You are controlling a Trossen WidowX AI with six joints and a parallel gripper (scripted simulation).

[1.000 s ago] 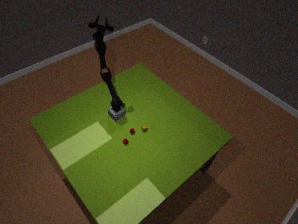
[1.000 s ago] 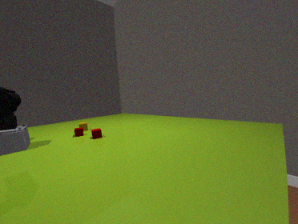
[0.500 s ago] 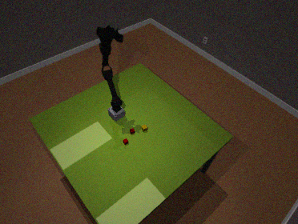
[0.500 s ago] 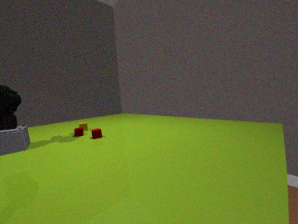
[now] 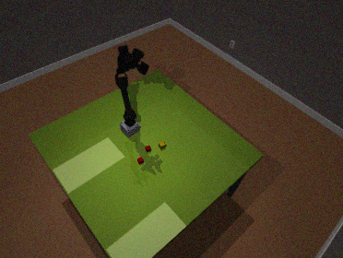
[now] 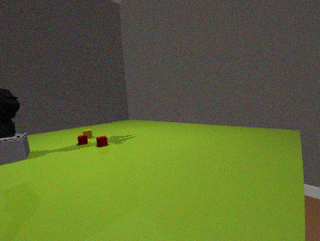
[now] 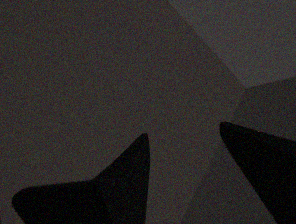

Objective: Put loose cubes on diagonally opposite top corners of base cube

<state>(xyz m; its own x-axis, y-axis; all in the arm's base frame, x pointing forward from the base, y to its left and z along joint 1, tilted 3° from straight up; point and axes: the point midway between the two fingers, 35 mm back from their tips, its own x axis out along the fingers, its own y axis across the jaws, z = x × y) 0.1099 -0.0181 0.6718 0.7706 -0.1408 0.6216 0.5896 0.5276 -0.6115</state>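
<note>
Now: gripper tip 13 cm short of the yellow base cube, 7 cm to the right of it and 74 cm above it. Round my gripper tip: red cube: 7 cm ahead, 2 cm to the right, 75 cm below.
</note>
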